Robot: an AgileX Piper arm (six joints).
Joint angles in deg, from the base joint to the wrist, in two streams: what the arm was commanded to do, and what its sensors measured. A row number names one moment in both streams.
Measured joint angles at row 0:
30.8, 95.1, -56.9, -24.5, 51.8, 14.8
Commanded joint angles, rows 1 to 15:
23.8, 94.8, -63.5, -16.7, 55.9, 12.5
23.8, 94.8, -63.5, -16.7, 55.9, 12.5
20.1, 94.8, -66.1, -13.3, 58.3, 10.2
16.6, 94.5, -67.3, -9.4, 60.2, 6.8
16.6, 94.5, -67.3, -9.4, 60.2, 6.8
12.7, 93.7, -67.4, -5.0, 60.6, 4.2
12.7, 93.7, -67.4, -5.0, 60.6, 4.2
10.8, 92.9, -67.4, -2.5, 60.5, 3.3
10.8, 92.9, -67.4, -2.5, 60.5, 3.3
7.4, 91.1, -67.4, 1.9, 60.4, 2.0
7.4, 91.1, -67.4, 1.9, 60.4, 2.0
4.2, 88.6, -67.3, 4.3, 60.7, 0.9
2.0, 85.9, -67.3, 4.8, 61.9, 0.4
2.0, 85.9, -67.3, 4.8, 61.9, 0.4
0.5, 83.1, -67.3, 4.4, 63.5, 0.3
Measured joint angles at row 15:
2.9, 86.9, -67.2, 3.5, 60.8, 1.6
